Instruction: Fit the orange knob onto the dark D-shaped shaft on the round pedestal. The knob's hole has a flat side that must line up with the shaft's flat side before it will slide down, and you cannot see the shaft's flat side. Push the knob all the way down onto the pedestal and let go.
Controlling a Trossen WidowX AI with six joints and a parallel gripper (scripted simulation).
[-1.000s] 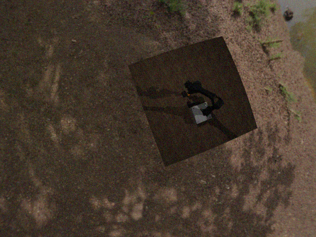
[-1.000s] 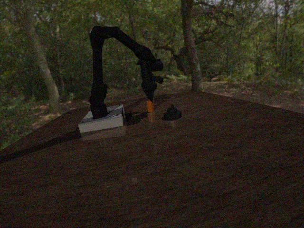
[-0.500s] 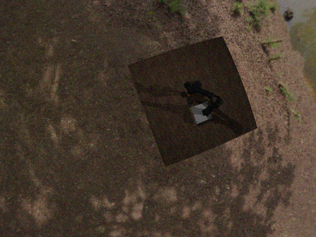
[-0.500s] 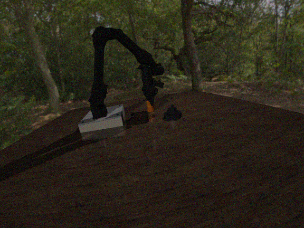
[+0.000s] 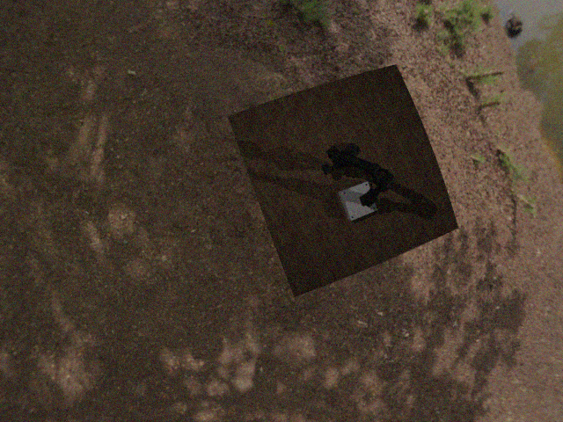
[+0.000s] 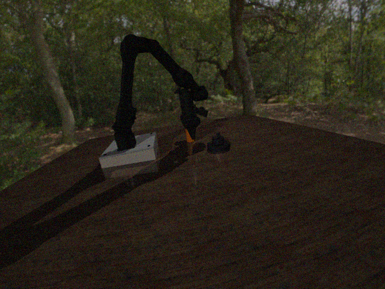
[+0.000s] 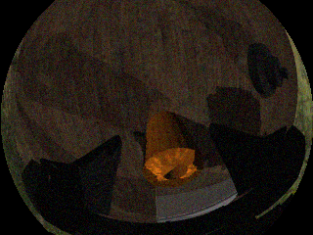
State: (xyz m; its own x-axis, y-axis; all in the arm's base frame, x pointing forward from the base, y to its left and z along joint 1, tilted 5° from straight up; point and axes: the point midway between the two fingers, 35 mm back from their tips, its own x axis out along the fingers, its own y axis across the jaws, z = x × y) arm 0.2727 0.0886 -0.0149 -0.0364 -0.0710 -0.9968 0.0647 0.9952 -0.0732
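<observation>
Now: gripper tip 1 cm below the orange knob. Also, from my gripper tip: dark round pedestal 17 cm to the right, 6 cm ahead, 1 cm above.
</observation>
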